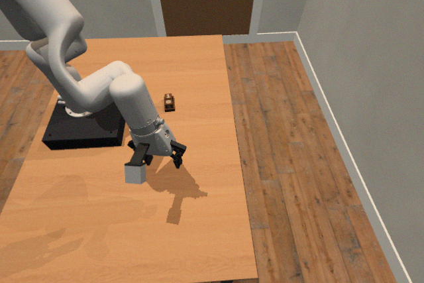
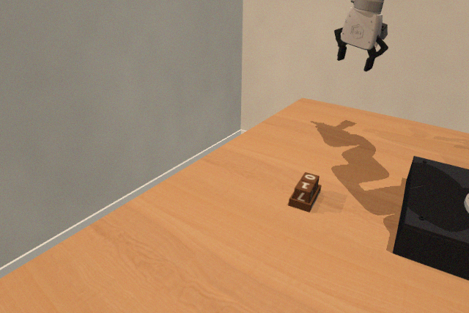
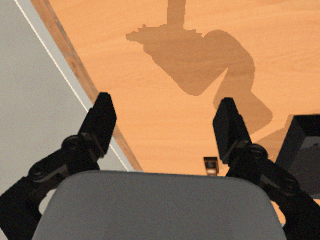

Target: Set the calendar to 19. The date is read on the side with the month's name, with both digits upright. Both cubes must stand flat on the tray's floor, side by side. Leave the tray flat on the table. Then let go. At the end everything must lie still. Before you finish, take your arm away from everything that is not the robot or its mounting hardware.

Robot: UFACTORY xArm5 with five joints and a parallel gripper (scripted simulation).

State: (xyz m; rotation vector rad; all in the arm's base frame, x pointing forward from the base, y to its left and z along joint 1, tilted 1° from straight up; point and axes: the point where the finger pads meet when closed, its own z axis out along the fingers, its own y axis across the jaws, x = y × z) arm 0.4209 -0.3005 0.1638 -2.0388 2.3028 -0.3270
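The brown date cube is 38 cm to the left of my hand, 20 cm below it and 9 cm behind it. Also, from my hand: tray (40 cm to the left, 22 cm below, 9 cm behind).
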